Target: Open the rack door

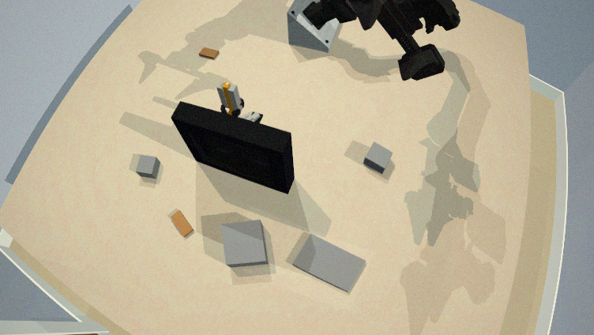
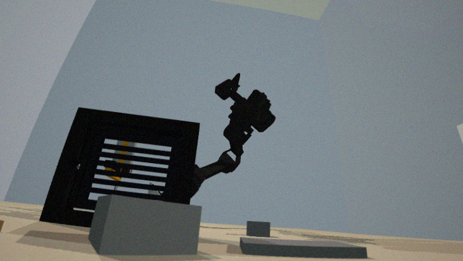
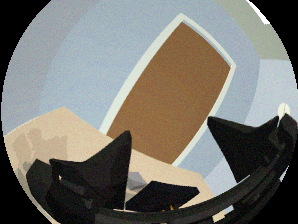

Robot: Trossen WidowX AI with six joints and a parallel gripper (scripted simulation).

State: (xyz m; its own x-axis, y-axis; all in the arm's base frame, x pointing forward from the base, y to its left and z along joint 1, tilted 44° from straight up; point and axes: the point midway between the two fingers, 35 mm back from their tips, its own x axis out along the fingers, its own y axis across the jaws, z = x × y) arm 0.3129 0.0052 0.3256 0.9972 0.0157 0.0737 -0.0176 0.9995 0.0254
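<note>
The upright grey handle lies 20 mm ahead of my gripper tip, 250 mm to the right of it and 240 mm below it. From my gripper tip the other things lie so: grey box (230 mm ahead, 120 mm to the right, 330 mm below); then flat grey slab (200 mm ahead, 30 mm to the left, 340 mm below).
</note>
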